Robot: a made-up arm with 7 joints.
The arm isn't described. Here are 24 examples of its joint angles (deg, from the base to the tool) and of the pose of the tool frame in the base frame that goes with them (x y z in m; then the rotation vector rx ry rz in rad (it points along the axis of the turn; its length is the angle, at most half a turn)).
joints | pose
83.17 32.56 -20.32 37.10 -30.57 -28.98 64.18 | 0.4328 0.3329 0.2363 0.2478 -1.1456 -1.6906
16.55 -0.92 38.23 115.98 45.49 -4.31 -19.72 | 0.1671 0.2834 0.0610 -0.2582 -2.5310 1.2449
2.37 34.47 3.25 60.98 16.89 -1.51 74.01 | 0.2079 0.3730 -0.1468 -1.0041 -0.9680 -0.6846
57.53 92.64 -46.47 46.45 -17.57 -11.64 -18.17 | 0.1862 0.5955 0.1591 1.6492 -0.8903 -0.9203
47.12 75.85 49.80 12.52 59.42 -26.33 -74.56 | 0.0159 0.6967 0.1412 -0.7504 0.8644 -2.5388
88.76 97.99 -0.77 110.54 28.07 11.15 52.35 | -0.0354 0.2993 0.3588 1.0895 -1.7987 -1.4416
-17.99 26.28 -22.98 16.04 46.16 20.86 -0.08 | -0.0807 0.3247 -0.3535 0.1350 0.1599 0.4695
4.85 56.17 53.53 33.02 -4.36 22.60 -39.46 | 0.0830 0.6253 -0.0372 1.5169 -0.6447 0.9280
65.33 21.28 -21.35 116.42 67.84 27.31 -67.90 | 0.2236 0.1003 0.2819 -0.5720 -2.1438 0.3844
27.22 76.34 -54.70 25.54 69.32 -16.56 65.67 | 0.1661 0.5869 -0.0029 -0.3510 -1.0032 -0.3855
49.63 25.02 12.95 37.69 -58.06 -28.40 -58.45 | 0.4421 0.3562 -0.0284 1.5546 -2.1300 -0.2126
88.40 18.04 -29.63 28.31 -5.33 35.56 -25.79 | 0.5132 0.2131 0.2297 0.8902 -1.4919 0.0181
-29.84 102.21 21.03 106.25 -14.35 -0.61 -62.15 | 0.2537 0.2968 0.1257 1.4084 -2.2352 -1.4813
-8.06 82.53 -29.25 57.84 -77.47 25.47 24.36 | 0.1231 0.5506 -0.0440 1.2057 0.8880 -1.6166
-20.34 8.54 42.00 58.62 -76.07 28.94 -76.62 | -0.0350 0.3757 -0.3047 2.0950 -0.2497 -0.7662
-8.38 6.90 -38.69 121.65 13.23 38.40 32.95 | 0.1029 0.0161 -0.0305 -1.4347 -0.9364 -0.7988
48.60 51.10 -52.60 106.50 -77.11 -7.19 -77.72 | 0.3391 0.1458 0.0443 -0.8592 1.9503 0.8759
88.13 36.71 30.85 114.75 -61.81 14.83 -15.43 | 0.0786 0.3516 0.3529 -2.0334 1.7221 -0.9864
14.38 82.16 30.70 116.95 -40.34 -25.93 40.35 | 0.1375 0.3133 0.2612 1.6025 -0.6708 -2.0829
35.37 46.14 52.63 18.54 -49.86 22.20 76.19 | 0.1864 0.5523 -0.0848 -0.5595 -0.7379 0.1895
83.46 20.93 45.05 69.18 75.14 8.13 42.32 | 0.2524 0.4423 0.2473 1.1538 2.1581 0.0298
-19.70 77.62 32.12 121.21 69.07 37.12 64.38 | 0.1385 0.2970 0.1922 -1.2011 -0.7824 -1.0556
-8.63 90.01 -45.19 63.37 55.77 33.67 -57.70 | 0.1244 0.5161 -0.0841 1.4840 -0.1943 -0.2932
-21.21 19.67 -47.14 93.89 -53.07 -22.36 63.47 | 0.0090 0.0416 -0.2074 -1.1529 -0.3139 -2.2634
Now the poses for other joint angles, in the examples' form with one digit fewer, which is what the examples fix.
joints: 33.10 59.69 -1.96 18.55 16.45 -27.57 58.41
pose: 0.204 0.570 -0.015 -0.080 -1.273 -0.575
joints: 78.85 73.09 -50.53 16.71 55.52 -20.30 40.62
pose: 0.226 0.595 0.182 0.319 -1.871 -0.215
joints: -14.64 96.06 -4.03 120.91 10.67 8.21 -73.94
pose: 0.201 0.250 0.072 1.156 -2.179 -0.814
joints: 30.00 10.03 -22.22 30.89 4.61 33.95 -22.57
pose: 0.348 0.148 -0.243 0.373 -0.623 -0.158
